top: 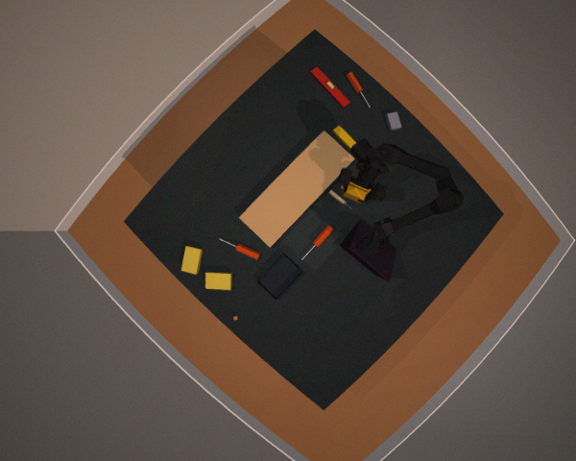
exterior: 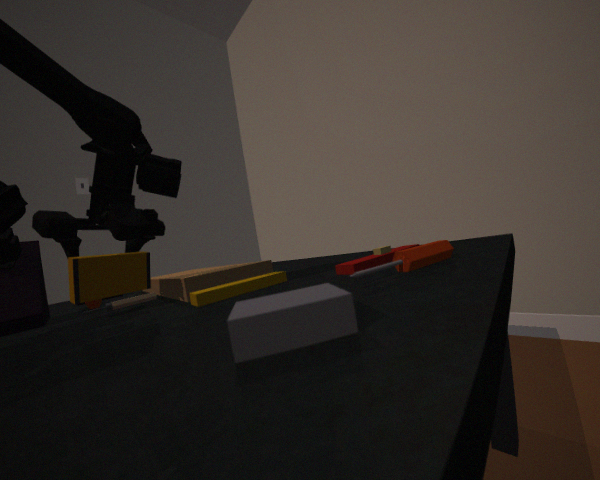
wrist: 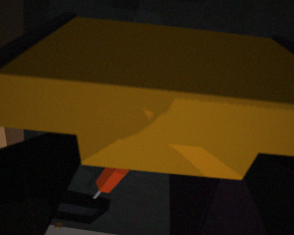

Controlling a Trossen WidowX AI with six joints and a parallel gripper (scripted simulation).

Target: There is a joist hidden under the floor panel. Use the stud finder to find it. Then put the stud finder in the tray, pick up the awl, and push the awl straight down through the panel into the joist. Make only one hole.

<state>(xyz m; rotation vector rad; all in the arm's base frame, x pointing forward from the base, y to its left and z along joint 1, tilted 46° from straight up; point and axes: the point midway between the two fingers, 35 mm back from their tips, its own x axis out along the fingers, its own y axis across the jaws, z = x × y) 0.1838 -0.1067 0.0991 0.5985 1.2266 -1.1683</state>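
Now: gripper tip 1 cm past the yellow stud finder and 1 cm to the left of it. Round my gripper tip: awl (1 cm ahead, 3 cm to the left, 7 cm below); stud finder light (3 cm behind); yellow bar (18 cm ahead, 17 cm to the right, 7 cm below).
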